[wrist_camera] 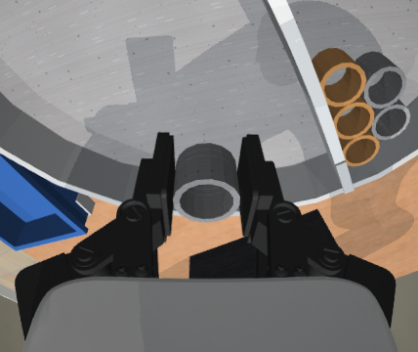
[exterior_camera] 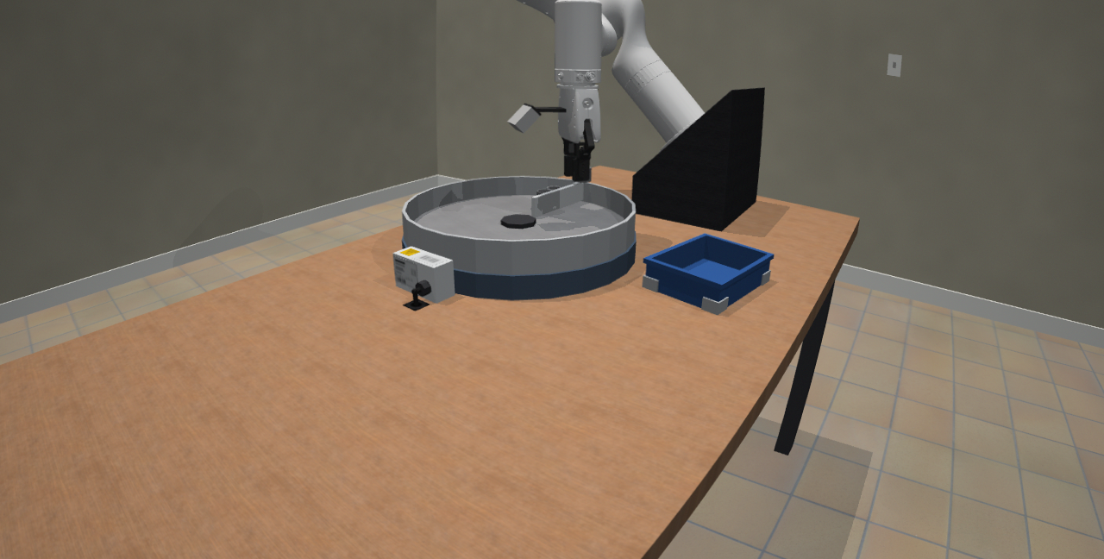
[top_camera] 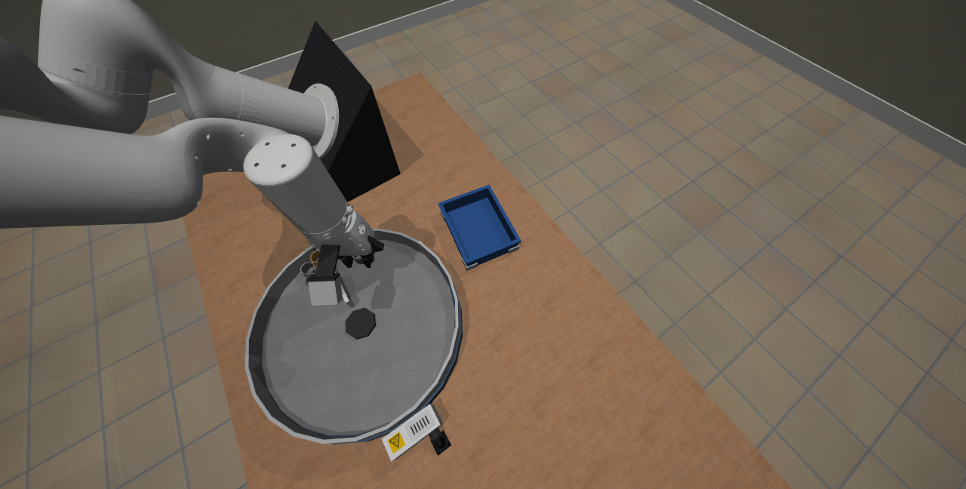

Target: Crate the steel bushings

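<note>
Right now my hand is 1 cm short of the blue crate, 29 cm to the right of it and 13 cm above it. Round my hand: grey turning table (9 cm ahead, 6 cm to the right, 10 cm below).
</note>
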